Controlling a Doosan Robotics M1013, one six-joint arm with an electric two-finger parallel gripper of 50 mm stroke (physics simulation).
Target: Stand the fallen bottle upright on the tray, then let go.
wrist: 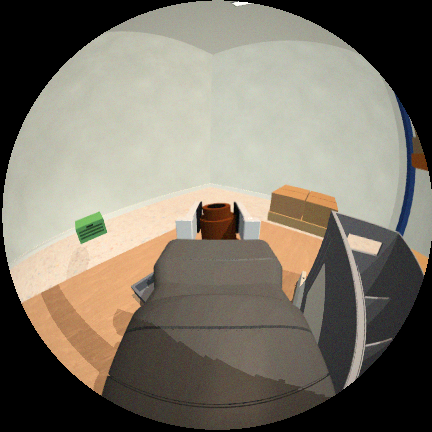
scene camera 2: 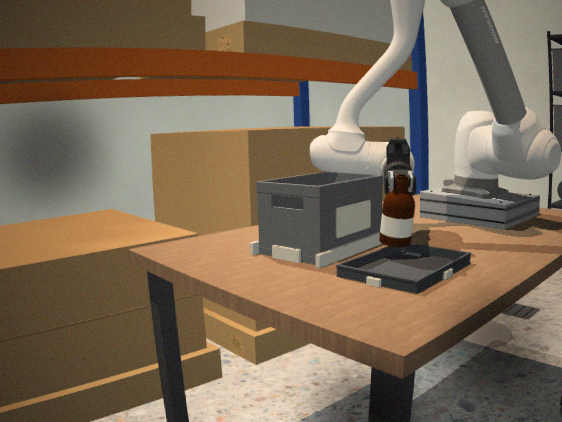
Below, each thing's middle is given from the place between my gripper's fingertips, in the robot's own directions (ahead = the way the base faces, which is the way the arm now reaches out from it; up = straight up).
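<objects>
Position of the brown bottle (scene camera 2: pixel 398 211), taken from my hand: 20 mm behind, 30 mm to the right, 70 mm below.
</objects>
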